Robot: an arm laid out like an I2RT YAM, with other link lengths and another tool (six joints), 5 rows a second.
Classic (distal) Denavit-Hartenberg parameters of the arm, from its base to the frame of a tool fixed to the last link. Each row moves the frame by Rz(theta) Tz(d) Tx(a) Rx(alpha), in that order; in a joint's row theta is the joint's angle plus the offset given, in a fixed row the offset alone. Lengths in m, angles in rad.
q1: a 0.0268, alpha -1.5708, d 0.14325, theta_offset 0
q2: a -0.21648, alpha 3.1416, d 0, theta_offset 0
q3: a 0.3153, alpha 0, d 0, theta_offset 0.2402
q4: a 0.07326, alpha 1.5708, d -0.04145, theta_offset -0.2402
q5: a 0, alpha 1.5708, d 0.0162, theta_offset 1.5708
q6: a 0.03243, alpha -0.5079, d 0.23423, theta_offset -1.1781
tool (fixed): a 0, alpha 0, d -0.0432, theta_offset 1.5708
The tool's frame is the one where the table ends.
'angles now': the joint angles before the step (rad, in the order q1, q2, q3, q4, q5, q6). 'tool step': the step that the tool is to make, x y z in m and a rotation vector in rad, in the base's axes. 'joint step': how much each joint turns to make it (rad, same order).
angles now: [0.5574 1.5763 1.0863 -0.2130 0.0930 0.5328]
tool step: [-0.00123 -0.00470 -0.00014 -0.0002 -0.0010 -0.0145]
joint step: [-0.0021 -0.0145 -0.0154 0.0009 0.0099 0.0075]
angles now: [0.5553 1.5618 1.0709 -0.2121 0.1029 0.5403]
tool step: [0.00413 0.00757 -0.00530 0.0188 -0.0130 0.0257]
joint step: [-0.0028 0.0273 -0.0044 0.0536 -0.0278 -0.0112]
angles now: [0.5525 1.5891 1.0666 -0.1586 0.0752 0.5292]
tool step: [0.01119 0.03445 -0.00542 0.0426 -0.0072 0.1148]
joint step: [0.0004 0.1128 0.0813 0.0610 -0.1100 -0.0452]
